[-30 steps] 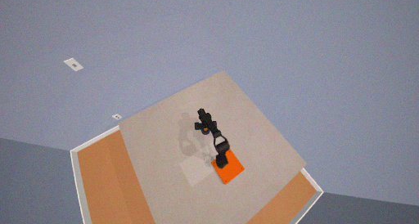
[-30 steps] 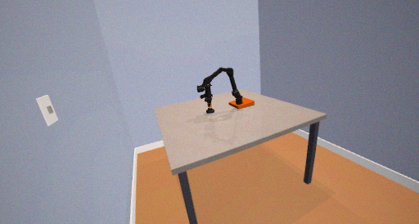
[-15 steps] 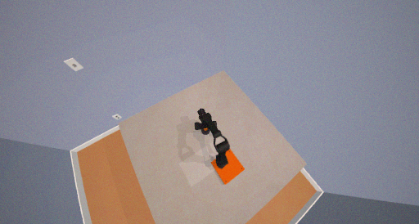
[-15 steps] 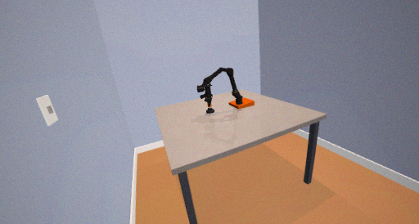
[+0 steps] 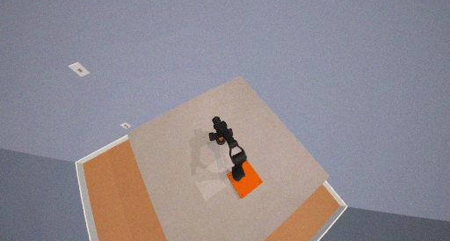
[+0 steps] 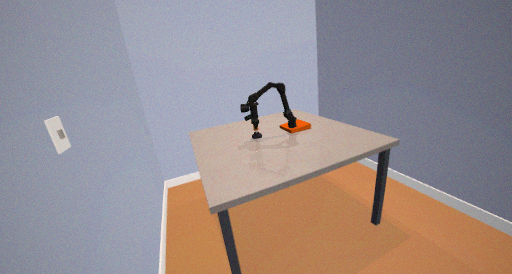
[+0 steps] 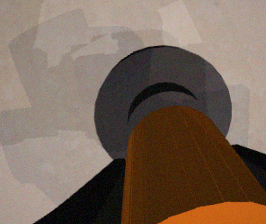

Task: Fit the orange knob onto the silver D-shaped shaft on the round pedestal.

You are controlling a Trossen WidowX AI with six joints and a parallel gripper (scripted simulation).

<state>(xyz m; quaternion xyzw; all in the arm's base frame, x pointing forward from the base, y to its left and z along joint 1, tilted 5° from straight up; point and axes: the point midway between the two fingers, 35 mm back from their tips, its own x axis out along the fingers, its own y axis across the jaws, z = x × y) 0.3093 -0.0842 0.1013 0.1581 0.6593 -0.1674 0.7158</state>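
The orange knob is 3 cm above my gripper tip. Round my gripper tip: dark round pedestal: 4 cm below.
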